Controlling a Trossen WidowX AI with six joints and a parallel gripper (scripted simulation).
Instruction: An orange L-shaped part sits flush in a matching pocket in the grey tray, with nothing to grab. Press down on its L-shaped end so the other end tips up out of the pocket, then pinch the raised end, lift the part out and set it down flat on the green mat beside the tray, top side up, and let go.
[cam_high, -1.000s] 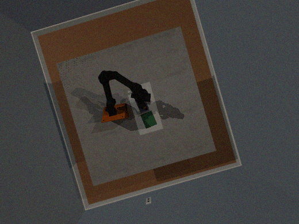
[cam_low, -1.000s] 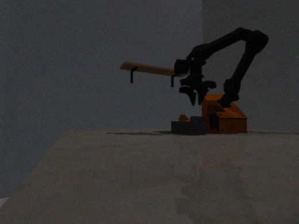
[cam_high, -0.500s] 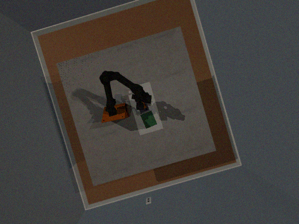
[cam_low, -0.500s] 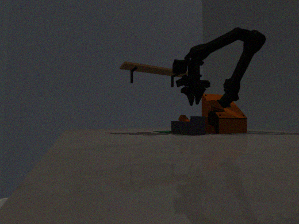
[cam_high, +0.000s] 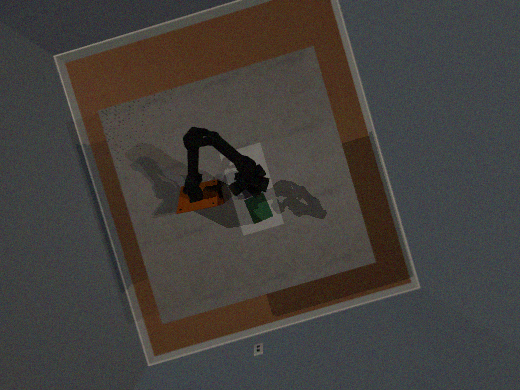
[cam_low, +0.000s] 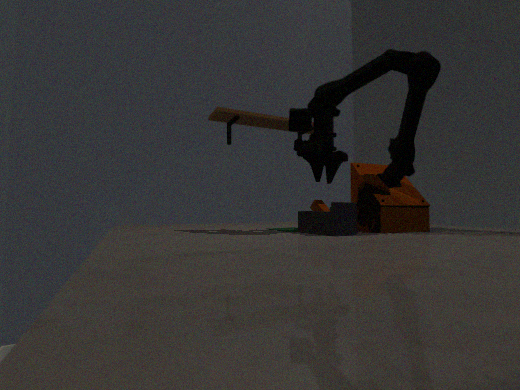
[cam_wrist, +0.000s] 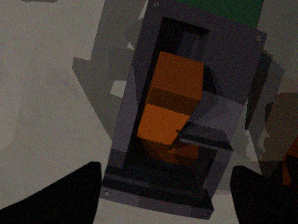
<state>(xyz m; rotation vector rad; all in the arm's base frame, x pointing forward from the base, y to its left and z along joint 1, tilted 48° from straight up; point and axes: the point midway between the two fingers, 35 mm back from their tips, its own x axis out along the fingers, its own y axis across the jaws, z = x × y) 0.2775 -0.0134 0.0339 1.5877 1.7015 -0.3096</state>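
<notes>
Now: the orange L-shaped part 20 mm behind my gripper tip, 20 mm to the left of it and 110 mm below it. From my gripper tip the other things lie so: green mat (10 mm ahead, 160 mm to the right, 160 mm below).
</notes>
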